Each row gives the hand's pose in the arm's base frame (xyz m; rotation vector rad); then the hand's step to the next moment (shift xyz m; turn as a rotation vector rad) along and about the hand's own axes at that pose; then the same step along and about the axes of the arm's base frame.
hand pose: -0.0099 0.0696 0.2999 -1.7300 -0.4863 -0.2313
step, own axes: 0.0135 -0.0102 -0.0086 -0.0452 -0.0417 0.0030
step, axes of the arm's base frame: 0.0085 -0.0042 0.0165 -0.0590 0.0004 0.0176
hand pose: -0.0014 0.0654 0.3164 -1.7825 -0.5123 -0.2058
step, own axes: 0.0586 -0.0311 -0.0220 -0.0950 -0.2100 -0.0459
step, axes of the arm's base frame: 0.0410 -0.0013 0.0566 -0.1717 -0.0252 0.1585
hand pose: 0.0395 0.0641 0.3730 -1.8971 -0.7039 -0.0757
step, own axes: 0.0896 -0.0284 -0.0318 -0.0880 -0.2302 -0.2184
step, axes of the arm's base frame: 0.0679 0.0191 0.0698 -0.1309 -0.1653 0.2529
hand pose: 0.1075 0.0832 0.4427 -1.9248 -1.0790 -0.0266
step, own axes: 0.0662 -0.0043 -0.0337 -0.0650 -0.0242 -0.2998
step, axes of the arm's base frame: 0.0507 0.0213 0.0501 0.0560 -0.2516 0.1681
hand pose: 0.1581 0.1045 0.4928 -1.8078 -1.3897 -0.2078
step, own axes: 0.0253 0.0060 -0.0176 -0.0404 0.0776 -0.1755
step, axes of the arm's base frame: 0.0206 0.0060 0.0229 0.1111 -0.1534 0.0509
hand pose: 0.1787 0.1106 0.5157 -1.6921 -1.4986 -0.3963
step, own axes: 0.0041 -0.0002 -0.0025 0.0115 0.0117 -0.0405
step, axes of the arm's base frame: 0.0015 0.0009 0.0045 0.0249 -0.0217 0.0286
